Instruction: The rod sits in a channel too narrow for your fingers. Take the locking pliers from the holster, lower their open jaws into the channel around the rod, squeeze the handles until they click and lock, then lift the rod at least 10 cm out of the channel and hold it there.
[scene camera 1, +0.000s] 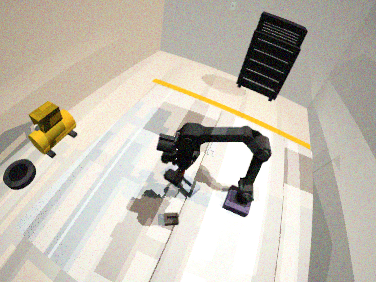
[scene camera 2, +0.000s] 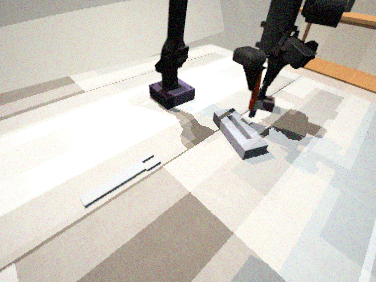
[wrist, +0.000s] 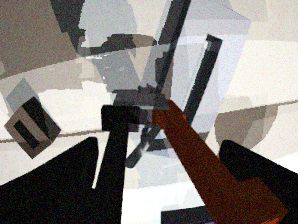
The pictures show: the gripper, a grey channel block and a box-shaped holster.
The gripper shows as well in the wrist view.
